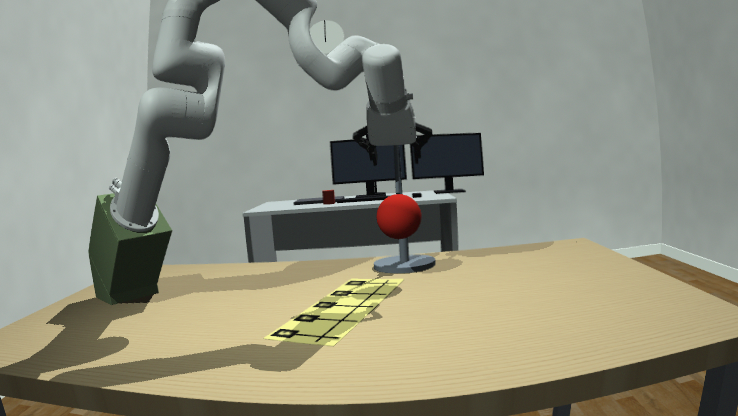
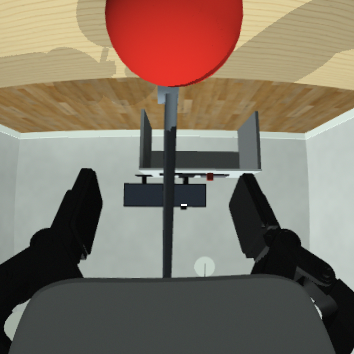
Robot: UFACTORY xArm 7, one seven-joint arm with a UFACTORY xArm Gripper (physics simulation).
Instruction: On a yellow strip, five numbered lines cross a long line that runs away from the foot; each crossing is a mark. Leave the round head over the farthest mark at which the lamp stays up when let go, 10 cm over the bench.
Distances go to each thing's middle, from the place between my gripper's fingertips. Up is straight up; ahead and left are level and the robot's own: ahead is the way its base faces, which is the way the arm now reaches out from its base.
Labels:
I see the round lamp foot (image 1: 404, 263) 230 mm below my hand and 160 mm to the left of it. The rest, counted from my hand: yellow strip (image 1: 326, 322): 270 mm below, 190 mm to the right, 110 mm behind.

